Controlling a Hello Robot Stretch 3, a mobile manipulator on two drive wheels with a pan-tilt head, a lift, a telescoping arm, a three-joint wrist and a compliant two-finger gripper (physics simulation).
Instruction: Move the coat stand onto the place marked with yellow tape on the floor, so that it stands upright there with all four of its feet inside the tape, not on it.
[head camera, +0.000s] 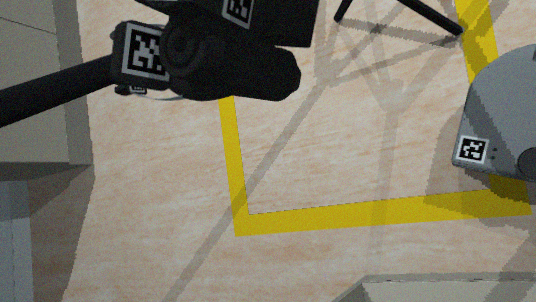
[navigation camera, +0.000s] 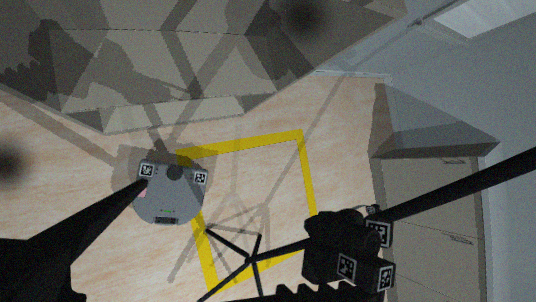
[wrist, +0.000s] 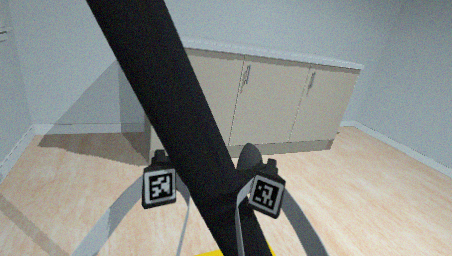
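Observation:
The black coat stand (head camera: 60, 87) (navigation camera: 465, 183) (wrist: 165, 85) leans, its pole slanting across the wrist view. My gripper (head camera: 119, 62) (navigation camera: 381, 216) (wrist: 217, 159) is shut on the pole. In the navigation view, one foot is at the inner edge of the left strip of yellow tape (head camera: 234, 160) (navigation camera: 307, 175) (wrist: 207, 253) and another is inside. The two lower feet extend past the near strip, outside the marked place. I cannot tell which feet touch the floor. My arm hides part of the stand and tape.
My grey base (head camera: 500, 105) (navigation camera: 167, 200) overlaps the tape at one side. A cabinet (head camera: 30, 110) (navigation camera: 425, 200) (wrist: 275, 105) stands along the wall beyond the gripper. Another pale cabinet (head camera: 450, 292) (navigation camera: 170, 114) stands past the tape's far strip.

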